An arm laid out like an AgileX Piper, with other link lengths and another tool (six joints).
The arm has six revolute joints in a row. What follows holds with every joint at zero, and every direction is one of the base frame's.
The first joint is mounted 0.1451 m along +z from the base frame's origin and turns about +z.
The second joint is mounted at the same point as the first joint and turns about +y.
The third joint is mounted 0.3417 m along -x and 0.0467 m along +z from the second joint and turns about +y.
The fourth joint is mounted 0.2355 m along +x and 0.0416 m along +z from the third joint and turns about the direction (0.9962, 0, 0.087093).
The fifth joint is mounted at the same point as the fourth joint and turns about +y.
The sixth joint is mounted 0.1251 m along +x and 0.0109 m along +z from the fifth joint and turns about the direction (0.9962, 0, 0.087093).
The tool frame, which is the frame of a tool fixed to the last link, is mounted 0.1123 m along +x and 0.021 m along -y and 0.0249 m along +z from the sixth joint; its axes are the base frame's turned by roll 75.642, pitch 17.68 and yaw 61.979 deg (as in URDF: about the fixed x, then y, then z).
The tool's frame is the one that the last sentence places.
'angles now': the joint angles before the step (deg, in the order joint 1, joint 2, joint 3, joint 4, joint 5, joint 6). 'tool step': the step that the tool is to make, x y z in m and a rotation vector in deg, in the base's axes. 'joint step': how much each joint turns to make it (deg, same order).
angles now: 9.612, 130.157, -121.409, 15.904, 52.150, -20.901
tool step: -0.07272, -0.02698, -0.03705, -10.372, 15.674, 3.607
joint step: 0.612, -3.129, 5.721, -8.211, 14.793, 0.829
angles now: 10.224, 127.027, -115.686, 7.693, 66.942, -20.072
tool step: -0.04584, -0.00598, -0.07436, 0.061, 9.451, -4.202
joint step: 0.064, 0.000, 15.386, 1.345, -6.565, 3.109
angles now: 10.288, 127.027, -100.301, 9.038, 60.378, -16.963
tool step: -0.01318, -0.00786, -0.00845, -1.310, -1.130, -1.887
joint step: 0.320, -2.617, 7.650, -1.584, -6.223, 2.082
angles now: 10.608, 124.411, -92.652, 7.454, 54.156, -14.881
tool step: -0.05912, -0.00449, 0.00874, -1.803, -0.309, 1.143
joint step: 1.857, -9.654, 16.629, -1.831, -7.047, 0.957
